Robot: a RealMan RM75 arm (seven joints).
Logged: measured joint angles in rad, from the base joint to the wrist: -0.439 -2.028 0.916 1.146 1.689 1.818 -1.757; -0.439 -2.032 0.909 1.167 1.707 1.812 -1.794; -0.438 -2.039 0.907 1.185 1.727 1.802 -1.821; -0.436 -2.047 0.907 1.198 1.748 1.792 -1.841; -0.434 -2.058 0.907 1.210 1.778 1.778 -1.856; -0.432 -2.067 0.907 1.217 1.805 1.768 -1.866; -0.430 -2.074 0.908 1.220 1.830 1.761 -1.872; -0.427 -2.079 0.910 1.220 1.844 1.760 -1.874
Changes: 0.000 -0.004 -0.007 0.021 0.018 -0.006 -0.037; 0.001 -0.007 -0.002 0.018 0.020 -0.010 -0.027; 0.002 -0.008 0.000 0.013 0.021 -0.010 -0.020; 0.002 -0.011 0.000 0.012 0.030 -0.014 -0.015; 0.002 -0.009 0.000 0.007 0.027 -0.010 -0.010; 0.002 -0.007 0.001 0.003 0.025 -0.007 -0.006; 0.003 -0.005 0.002 0.000 0.014 -0.001 -0.002
